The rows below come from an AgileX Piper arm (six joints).
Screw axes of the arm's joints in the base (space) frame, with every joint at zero. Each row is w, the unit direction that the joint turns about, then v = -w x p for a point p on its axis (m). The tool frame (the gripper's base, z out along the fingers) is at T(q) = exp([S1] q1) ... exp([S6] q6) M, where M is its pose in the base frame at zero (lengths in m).
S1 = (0, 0, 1, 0, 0, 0)
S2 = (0, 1, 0, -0.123, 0, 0)
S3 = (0, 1, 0, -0.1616, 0, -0.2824)
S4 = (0.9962, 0, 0.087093, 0, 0.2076, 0)
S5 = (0, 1, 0, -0.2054, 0, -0.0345)
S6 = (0.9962, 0, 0.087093, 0, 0.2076, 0)
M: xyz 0.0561 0 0.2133 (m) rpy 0 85 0 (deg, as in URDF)
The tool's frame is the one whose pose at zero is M.
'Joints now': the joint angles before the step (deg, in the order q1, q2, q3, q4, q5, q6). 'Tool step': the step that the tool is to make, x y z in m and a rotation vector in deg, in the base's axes. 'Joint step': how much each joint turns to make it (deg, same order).
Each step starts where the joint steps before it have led.
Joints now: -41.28, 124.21, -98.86, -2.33, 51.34, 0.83
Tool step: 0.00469, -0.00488, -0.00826, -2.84, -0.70, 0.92
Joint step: 0.19, 1.27, 0.01, -1.94, -3.67, 0.17
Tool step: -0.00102, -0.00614, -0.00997, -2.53, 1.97, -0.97
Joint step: 0.00, 1.37, 0.00, -4.72, -1.30, 3.11
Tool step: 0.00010, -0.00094, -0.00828, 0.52, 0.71, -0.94
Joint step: 0.00, 1.02, -0.01, -0.55, 0.01, 1.24
